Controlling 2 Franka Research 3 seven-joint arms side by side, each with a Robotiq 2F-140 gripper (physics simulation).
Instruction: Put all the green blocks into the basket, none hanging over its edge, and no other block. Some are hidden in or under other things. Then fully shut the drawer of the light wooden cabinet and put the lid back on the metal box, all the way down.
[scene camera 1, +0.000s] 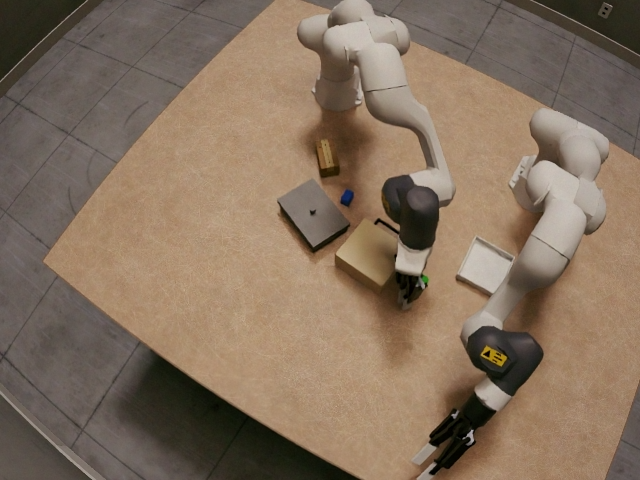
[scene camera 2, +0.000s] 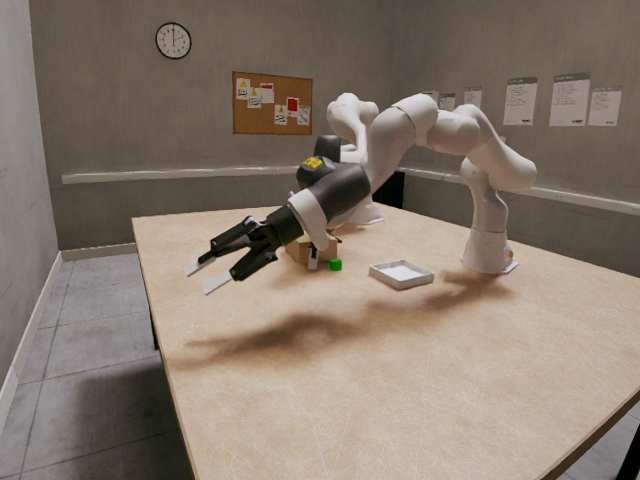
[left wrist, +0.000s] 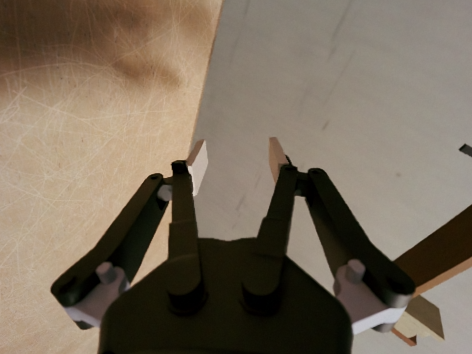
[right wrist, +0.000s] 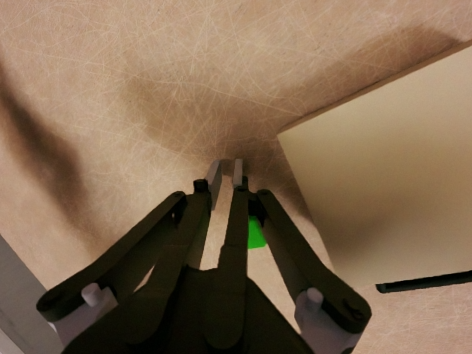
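Observation:
A green block (scene camera 1: 424, 279) (scene camera 2: 335, 264) (right wrist: 256, 232) lies on the table beside the light wooden cabinet (scene camera 1: 364, 253) (right wrist: 390, 165). My right gripper (scene camera 1: 404, 302) (right wrist: 228, 170) is low by the cabinet, its fingers nearly together with nothing seen between them; the block is outside them, partly hidden behind a finger. The cabinet's black handle (scene camera 1: 386, 225) (right wrist: 425, 282) shows; how far the drawer is shut is unclear. The white basket (scene camera 1: 473, 285) (scene camera 2: 385, 279) looks empty. The grey lid (scene camera 1: 299, 206) lies over the metal box. My left gripper (scene camera 1: 424, 463) (scene camera 2: 199, 282) (left wrist: 237, 150) is open, high near the table's edge.
A blue block (scene camera 1: 346, 197) lies between the metal box and the right arm. A brown box (scene camera 1: 326, 157) with a yellowish strip stands near the right arm's base. The left arm reaches past the basket. The table's edge (left wrist: 202, 97) runs under the left gripper.

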